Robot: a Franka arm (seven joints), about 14 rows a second.
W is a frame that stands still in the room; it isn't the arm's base.
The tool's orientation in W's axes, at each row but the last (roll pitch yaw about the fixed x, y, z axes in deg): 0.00, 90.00, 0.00; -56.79, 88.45, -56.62; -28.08, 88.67, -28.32; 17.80, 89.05, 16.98; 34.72, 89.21, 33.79; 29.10, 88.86, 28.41; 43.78, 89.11, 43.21
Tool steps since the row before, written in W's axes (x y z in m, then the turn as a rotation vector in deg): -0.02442, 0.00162, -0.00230, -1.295, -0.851, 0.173; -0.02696, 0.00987, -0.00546, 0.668, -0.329, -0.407; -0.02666, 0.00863, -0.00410, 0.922, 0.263, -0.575; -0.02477, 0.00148, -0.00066, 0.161, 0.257, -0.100; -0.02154, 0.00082, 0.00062, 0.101, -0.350, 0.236; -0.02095, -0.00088, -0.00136, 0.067, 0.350, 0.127; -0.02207, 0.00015, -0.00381, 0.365, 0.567, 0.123
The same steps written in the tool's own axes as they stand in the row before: 0.00230, 0.00162, -0.02442, -0.173, -0.851, -1.295; 0.00483, 0.01007, -0.02701, 0.424, -0.322, 0.661; 0.00346, 0.00856, -0.02677, 0.591, 0.273, 0.909; 0.00027, 0.00112, -0.02480, 0.104, 0.259, 0.156; -0.00086, 0.00048, -0.02154, -0.238, -0.346, 0.109; 0.00098, -0.00114, -0.02096, -0.122, 0.352, 0.065; 0.00356, -0.00011, -0.02211, -0.113, 0.572, 0.361
